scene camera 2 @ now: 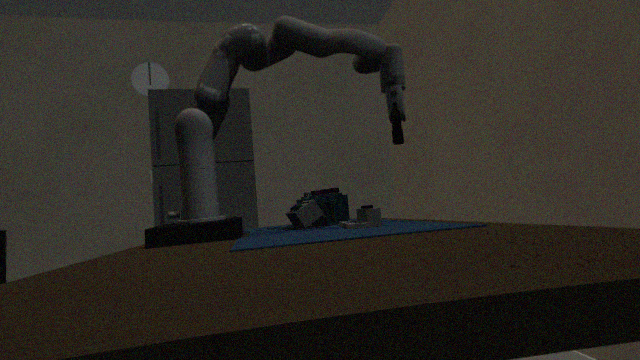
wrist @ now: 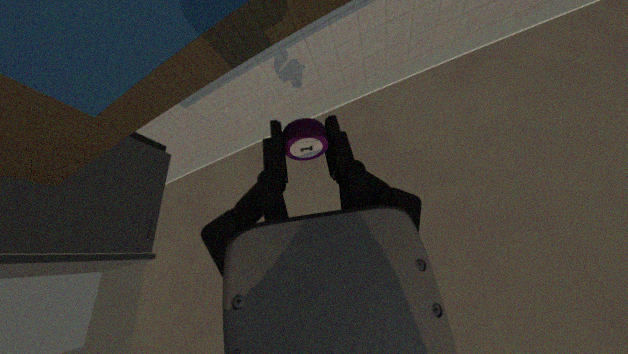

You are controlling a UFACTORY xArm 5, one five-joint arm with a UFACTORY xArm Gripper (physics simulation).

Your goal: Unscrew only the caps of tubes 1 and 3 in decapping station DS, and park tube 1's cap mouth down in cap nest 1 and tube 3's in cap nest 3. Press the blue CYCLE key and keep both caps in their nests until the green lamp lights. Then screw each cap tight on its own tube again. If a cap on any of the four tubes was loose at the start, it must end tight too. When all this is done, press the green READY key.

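Where they show: gripper, between the fingertips: [scene camera 2: 398,143] [wrist: 303,130]; arm's base, origin of its link: [scene camera 2: 202,221].
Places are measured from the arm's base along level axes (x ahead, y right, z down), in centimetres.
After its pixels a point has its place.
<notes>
My gripper [scene camera 2: 398,142] {x 59.5, y -6.9, z -19.0 cm} [wrist: 303,130] {x 59.5, y -6.9, z -19.0 cm} is shut on a purple cap [wrist: 306,148] {x 59.5, y -6.9, z -20.9 cm} whose white top is marked 1. The fingers point down, high above the table and to the right of the station in the scene view. The teal station block [scene camera 2: 339,207] {x 40.4, y -16.6, z -0.7 cm} stands on the blue mat, with dark reddish caps [scene camera 2: 325,191] {x 36.7, y -22.4, z -6.6 cm} along its top; they are too small and dark to count or read. A tilted grey box [scene camera 2: 306,214] {x 29.0, y -2.5, z 0.5 cm} stands at its left. A pale block [scene camera 2: 368,215] {x 44.3, y 12.0, z 1.9 cm} with a dark top stands to its right. Keys, lamp and cap nests cannot be made out.
The blue mat [scene camera 2: 280,240] {x 22.7, y 30.1, z 4.7 cm} [wrist: 95,45] {x 54.1, y 20.2, z 4.7 cm} lies on the brown table [scene camera 2: 320,280] {x 28.1, y 71.9, z 5.0 cm} [wrist: 35,125] {x 58.6, y 47.5, z 5.0 cm}. A low pale piece [scene camera 2: 352,224] {x 39.6, y 14.6, z 3.6 cm} lies before the pale block. The arm's base [scene camera 2: 194,232] {x 1.0, y 11.4, z 2.3 cm} stands at the left, before a grey cabinet [scene camera 2: 235,130]. A wall shows behind the gripper in the wrist view.
</notes>
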